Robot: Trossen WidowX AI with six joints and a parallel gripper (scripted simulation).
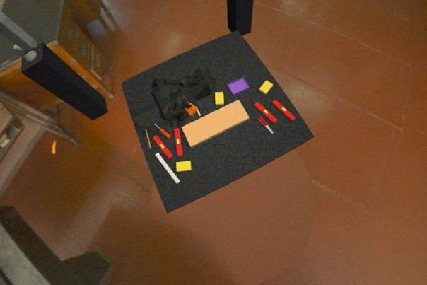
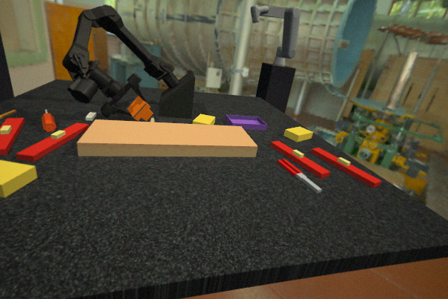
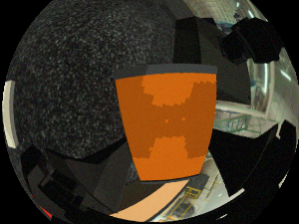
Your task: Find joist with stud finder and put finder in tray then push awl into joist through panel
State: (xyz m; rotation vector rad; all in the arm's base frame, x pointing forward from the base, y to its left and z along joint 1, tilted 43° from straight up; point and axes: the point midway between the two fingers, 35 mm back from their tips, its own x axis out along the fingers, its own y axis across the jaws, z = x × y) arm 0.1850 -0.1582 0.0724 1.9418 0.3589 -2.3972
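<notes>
Now: gripper tip 50 mm to the right of the awl and 40 mm above it. The rest, counted from my gripper tip: small white block 180 mm to the right, 50 mm below, 10 mm behind; then pencil 430 mm to the right, 50 mm below, 50 mm ahead; then orange stud finder 20 mm below, 20 mm behind, 10 mm to the left.
</notes>
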